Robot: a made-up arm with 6 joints.
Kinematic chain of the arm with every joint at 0, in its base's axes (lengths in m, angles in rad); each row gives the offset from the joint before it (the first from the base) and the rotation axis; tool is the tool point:
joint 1: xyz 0 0 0.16 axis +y
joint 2: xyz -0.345 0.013 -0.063 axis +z
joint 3: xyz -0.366 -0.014 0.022 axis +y
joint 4: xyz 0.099 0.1 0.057 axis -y
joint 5: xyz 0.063 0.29 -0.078 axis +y
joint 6: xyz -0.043 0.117 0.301 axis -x
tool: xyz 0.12 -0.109 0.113
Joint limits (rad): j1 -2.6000..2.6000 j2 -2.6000..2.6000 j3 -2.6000..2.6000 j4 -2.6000..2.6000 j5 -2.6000..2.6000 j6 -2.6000..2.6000
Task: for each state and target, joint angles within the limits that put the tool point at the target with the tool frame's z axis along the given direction. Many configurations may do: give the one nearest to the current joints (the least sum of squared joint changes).
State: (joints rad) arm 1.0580 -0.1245 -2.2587 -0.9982 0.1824 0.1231
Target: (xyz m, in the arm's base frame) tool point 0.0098 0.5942 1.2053 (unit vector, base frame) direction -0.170 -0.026 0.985
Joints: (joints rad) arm 1.4817 -0.2949 -2.6000 -0.3922 0.5508 -0.3199
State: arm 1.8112 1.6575 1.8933 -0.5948 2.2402 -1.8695
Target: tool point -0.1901 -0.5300 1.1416 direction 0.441 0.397 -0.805
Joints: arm 1.5351 1.3258 2.5912 0.2762 1.7831 -2.3670
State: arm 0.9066 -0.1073 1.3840 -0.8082 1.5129 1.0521
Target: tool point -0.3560 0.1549 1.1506 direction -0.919 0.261 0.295
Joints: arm 1.8065 0.5930 0.7329 -0.7536 1.5660 0.2597
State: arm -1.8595 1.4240 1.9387 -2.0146 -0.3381 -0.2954
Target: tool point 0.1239 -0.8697 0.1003 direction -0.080 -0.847 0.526
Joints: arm -2.1426 2.2866 2.5932 -1.6837 0.2123 0.1905
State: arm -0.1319 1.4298 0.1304 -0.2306 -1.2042 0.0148
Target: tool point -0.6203 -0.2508 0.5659 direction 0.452 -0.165 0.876
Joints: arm 0.2124 1.6193 0.3786 -0.2933 -0.8561 -0.2517
